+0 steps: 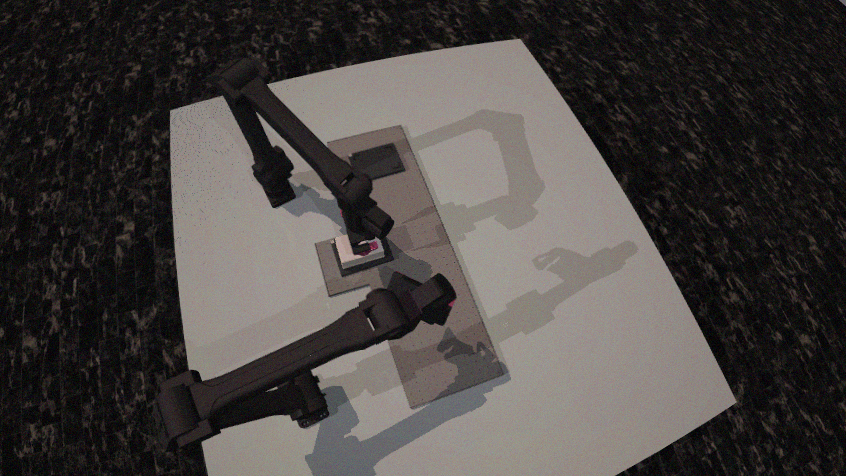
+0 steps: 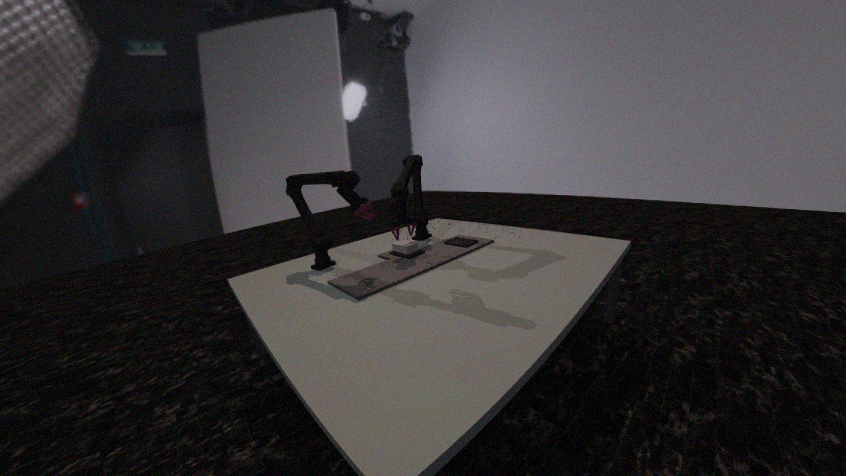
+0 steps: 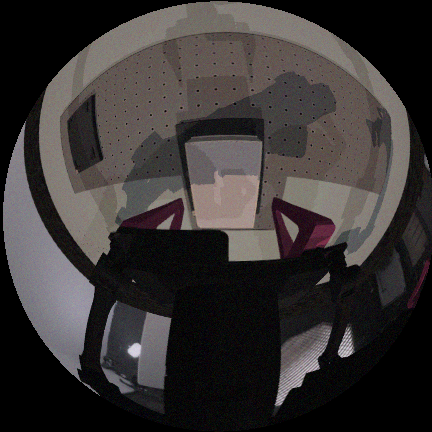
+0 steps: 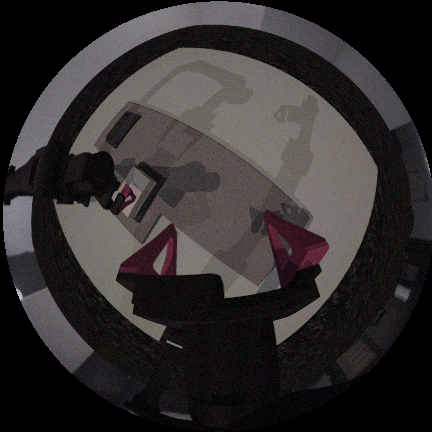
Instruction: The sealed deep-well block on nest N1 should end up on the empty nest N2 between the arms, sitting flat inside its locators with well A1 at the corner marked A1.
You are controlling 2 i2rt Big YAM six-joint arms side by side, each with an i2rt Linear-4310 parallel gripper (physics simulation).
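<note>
The pale sealed block (image 1: 349, 253) (image 2: 404, 247) (image 3: 222, 200) (image 4: 142, 180) sits on the dark middle nest N2 (image 1: 366, 268) (image 2: 407, 255) (image 3: 220, 128) (image 4: 158, 181). Its A1 corner cannot be read, and I cannot tell whether it lies fully flat inside the locators. My left gripper (image 1: 363, 245) (image 2: 403, 236) (image 3: 227, 201) is open just above the block, fingers towards its two sides. My right gripper (image 2: 365, 210) (image 4: 218, 221) is open and empty, raised high away from the block. The dark nest N1 (image 1: 378, 161) (image 2: 461, 241) (image 3: 85, 134) (image 4: 123, 129) is empty.
A brown perforated base plate (image 1: 408, 189) (image 3: 215, 60) (image 4: 225, 175) carries both nests on the white table (image 1: 591, 331) (image 2: 425, 367). The right arm (image 1: 283, 349) reaches over the plate near the middle nest. Arm shadows cross the plate and table.
</note>
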